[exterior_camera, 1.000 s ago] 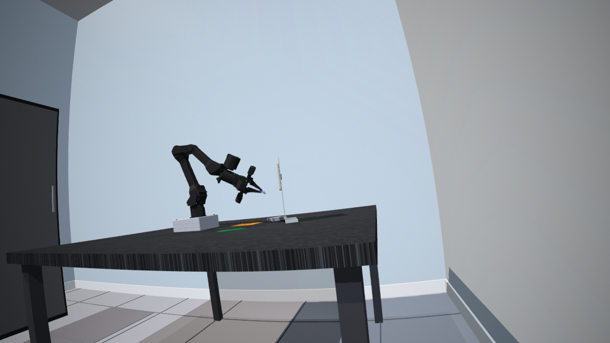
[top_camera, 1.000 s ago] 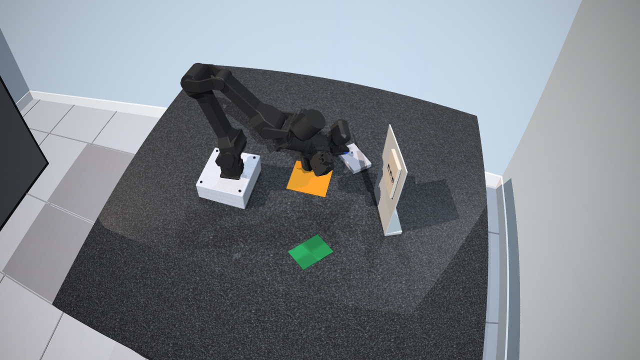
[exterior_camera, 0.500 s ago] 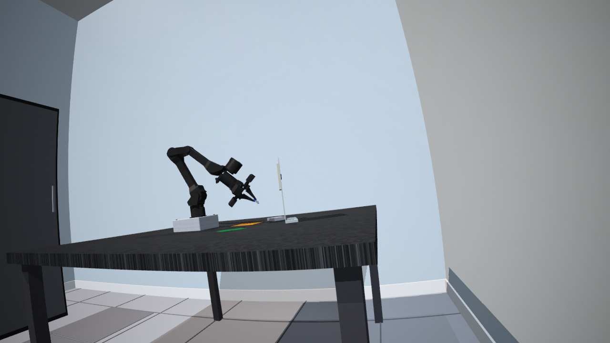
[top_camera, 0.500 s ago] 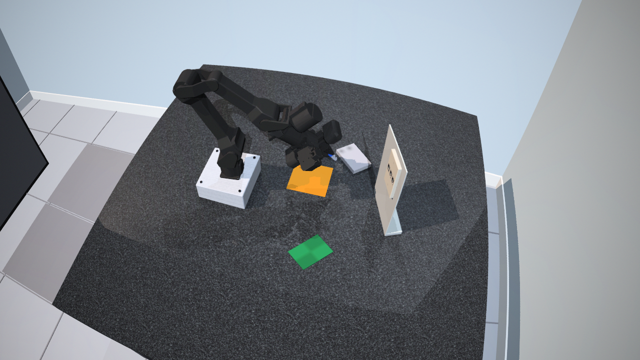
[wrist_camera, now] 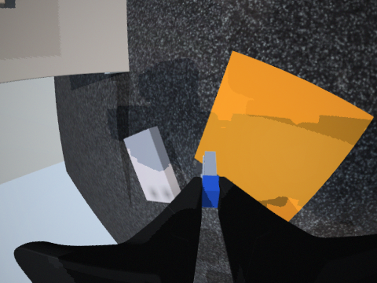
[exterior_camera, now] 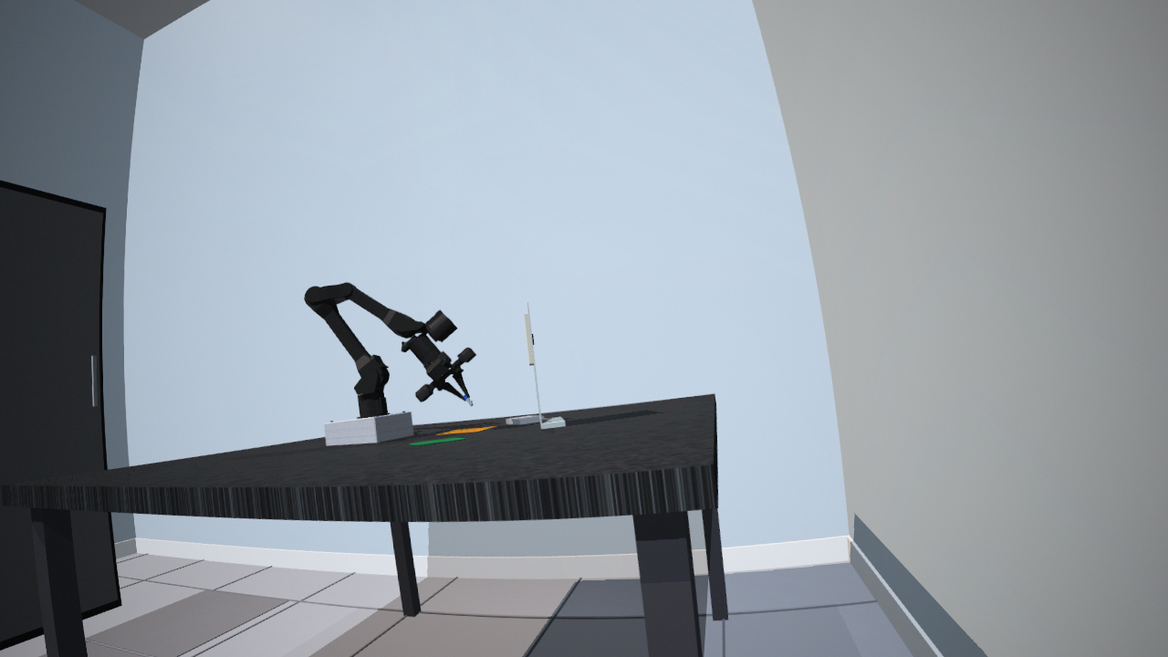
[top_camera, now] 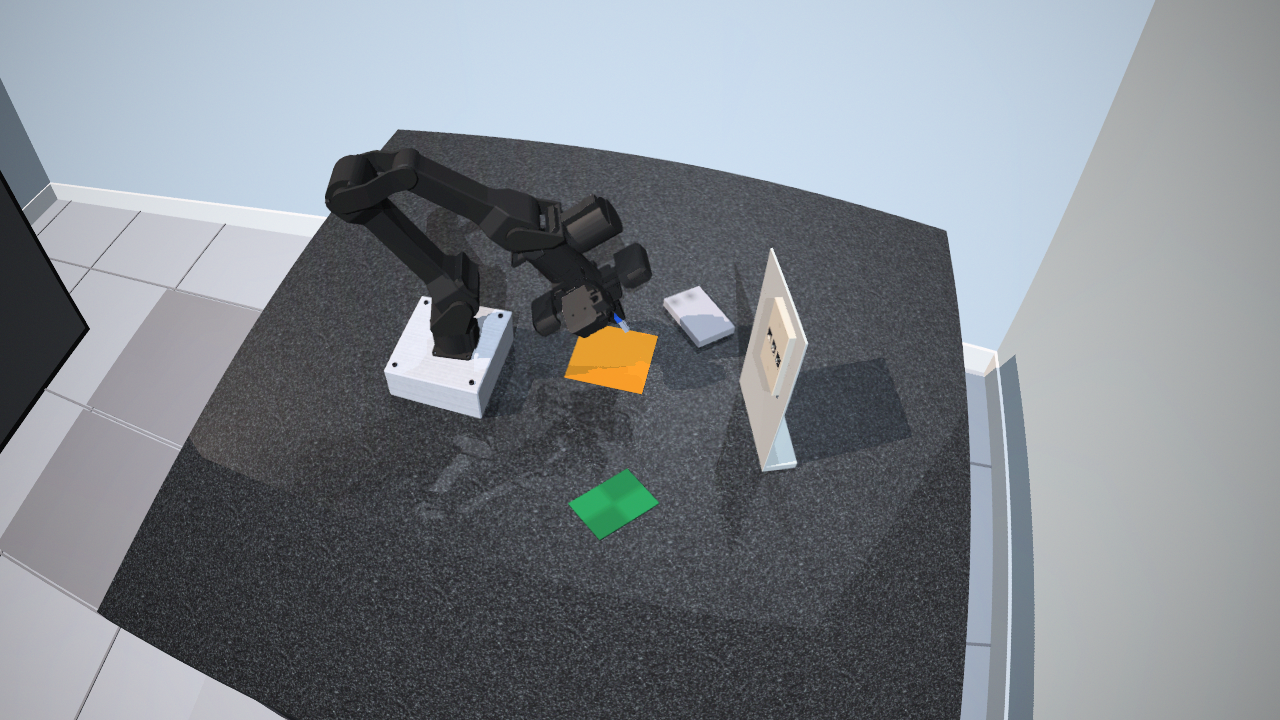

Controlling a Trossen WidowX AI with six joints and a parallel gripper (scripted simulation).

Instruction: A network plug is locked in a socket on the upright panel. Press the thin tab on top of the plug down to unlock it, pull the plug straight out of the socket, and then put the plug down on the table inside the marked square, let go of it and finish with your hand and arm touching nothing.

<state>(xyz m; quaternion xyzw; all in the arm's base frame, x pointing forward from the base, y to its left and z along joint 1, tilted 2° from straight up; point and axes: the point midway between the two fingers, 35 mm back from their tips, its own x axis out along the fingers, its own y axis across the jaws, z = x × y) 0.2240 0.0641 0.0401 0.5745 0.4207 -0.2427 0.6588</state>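
Right now the orange square is 8 cm below my gripper tip and 1 cm behind it. Also, from my gripper tip: thin grey tab 1 cm below, 1 cm ahead; network plug right at my gripper tip; flat block 12 cm ahead, 10 cm to the left, 7 cm below.
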